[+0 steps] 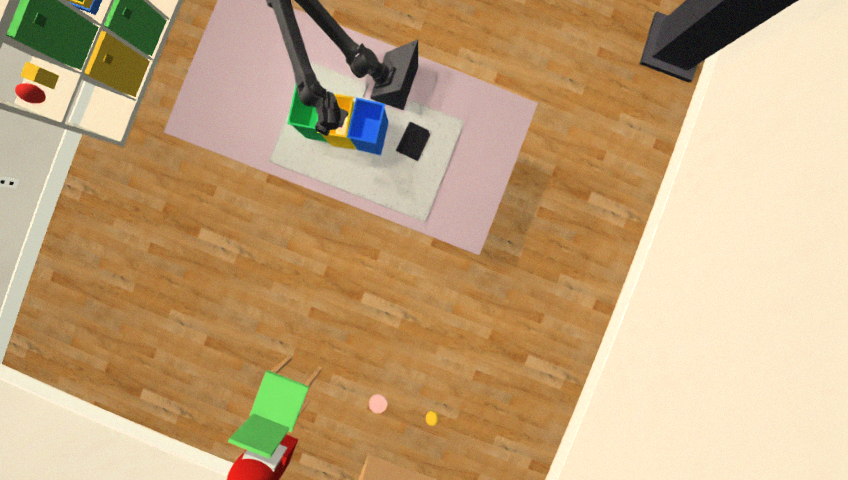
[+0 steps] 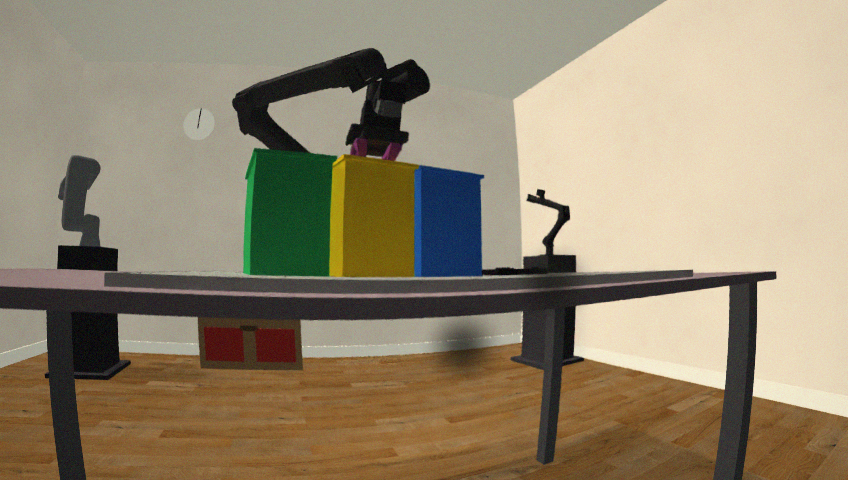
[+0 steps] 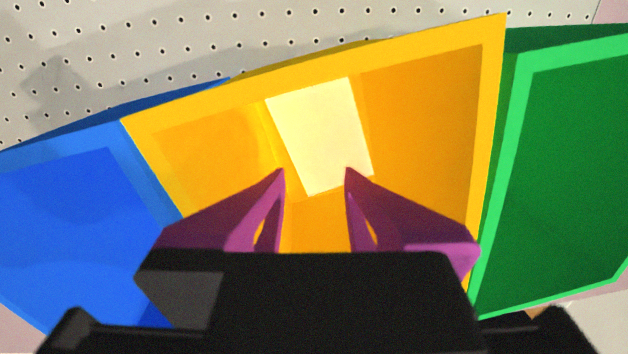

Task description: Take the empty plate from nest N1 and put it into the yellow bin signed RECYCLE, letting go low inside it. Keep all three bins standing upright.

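Frame: origin at the arm's base, x left, y back, z up, level; metres.
Seen in the pictures: gripper, between the fingertips: [image 3: 314, 176]; arm's base, origin of its link: [image 1: 386, 78].
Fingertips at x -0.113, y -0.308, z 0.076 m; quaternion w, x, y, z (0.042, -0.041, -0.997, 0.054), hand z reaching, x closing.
Note:
Offsets run from my fingertips to a thing's top centre. "spot": to the spot under its first point. Level surfaces: height alone.
The yellow bin @(dx -0.014, dy +0.029, dz +0.034 m) [image 1: 340, 141] [image 2: 373, 220] [image 3: 425, 45] stands upright in the middle, the blue bin @(dx +0.123, dy +0.046, dz +0.034 m) [image 1: 368, 127] [image 2: 449, 223] and the green bin @(dx -0.147, dy +0.024, dz +0.034 m) [image 1: 304, 118] [image 2: 288, 214] [image 3: 575, 150] upright on either side. A cream rectangle, the plate @(dx -0.019, dy +0.030, dz -0.130 m) [image 3: 320, 132], shows down inside the yellow bin; whether it lies flat or leans is unclear. My gripper [image 2: 374, 153] [image 3: 314, 176] points down over the yellow bin, its purple fingertips at about rim height. It is narrowly open, with a gap and nothing between the fingers. The RECYCLE sign and nest N1 cannot be made out.
The bins stand on a pale perforated board @(dz -0.146 m) [image 1: 380, 184] [image 3: 165, 45] on the pink table top @(dz -0.159 m) [image 1: 226, 107]. A flat black pad @(spot: dx +0.319, dy +0.084, dz -0.135 m) [image 1: 412, 140] lies beside the blue bin. The arm's black base block [image 1: 397, 74] stands behind the bins. Bin walls closely surround the fingers.

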